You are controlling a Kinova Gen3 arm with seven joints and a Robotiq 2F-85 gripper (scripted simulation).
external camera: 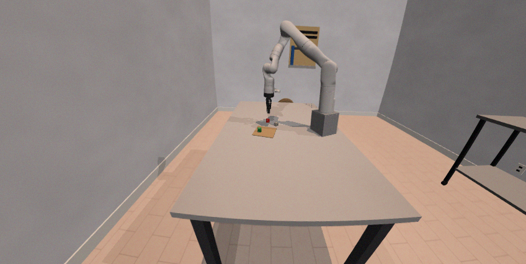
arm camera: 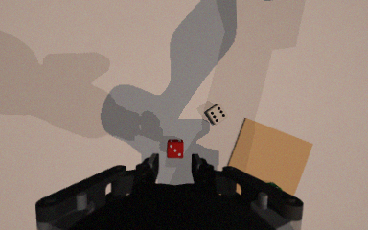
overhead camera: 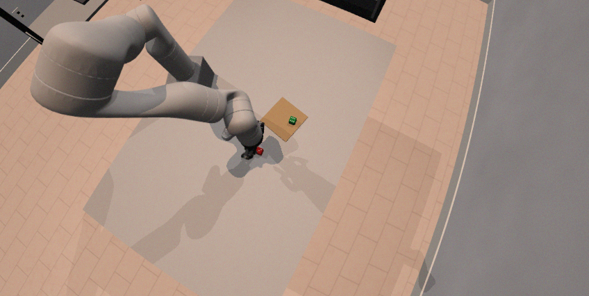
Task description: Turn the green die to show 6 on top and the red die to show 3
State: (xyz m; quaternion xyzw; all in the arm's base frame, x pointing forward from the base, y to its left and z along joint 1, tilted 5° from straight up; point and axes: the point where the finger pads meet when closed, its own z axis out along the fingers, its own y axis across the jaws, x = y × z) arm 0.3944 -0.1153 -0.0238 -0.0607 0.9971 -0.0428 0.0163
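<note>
Right now the red die is 90 mm below my hand. From my hand the other things lie so: white die (90 mm below, 60 mm to the left, 60 mm behind); green die (170 mm to the left, 80 mm below, 60 mm ahead); tan mat (170 mm to the left, 100 mm below, 20 mm ahead).
</note>
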